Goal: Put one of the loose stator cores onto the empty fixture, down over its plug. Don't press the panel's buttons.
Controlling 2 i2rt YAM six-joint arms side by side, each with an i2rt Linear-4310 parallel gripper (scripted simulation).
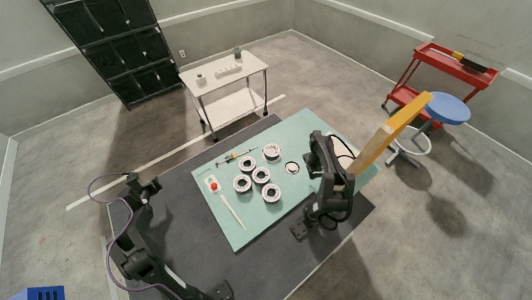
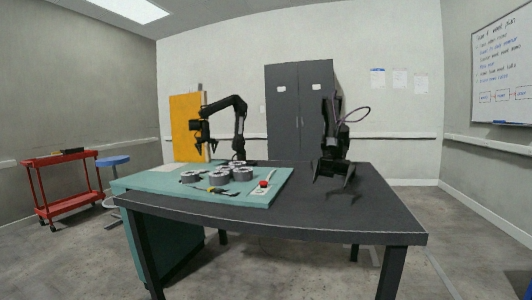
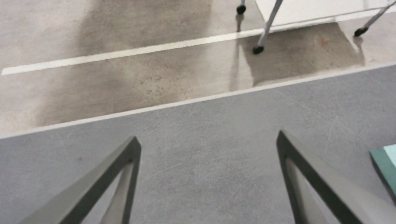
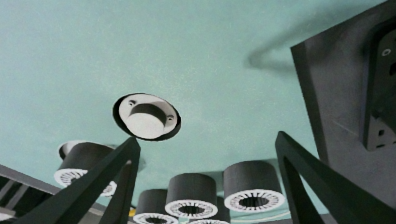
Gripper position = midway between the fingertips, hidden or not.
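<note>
In image 2 you'd find my left gripper (image 2: 328, 185), and that same gripper (image 3: 205, 138) is there in image 3. Image 4 is where I can see my right gripper (image 4: 204, 139), along with a plug (image 4: 148, 116).
</note>
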